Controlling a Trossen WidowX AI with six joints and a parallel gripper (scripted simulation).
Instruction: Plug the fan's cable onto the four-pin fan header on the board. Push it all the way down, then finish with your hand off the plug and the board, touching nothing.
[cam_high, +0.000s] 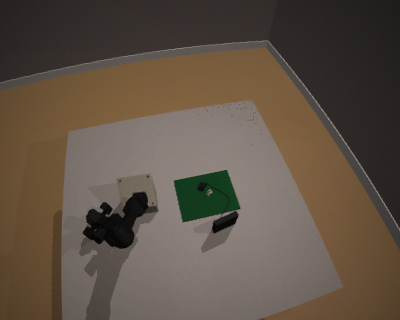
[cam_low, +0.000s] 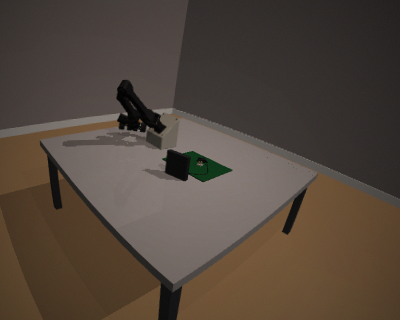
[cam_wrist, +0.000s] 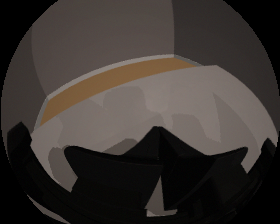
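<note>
The black plug is 600 mm ahead of my gripper tip, 120 mm to the left of it and 20 mm below it. Also, from my gripper tip: green board: 620 mm ahead, 70 mm to the left, 40 mm below.
</note>
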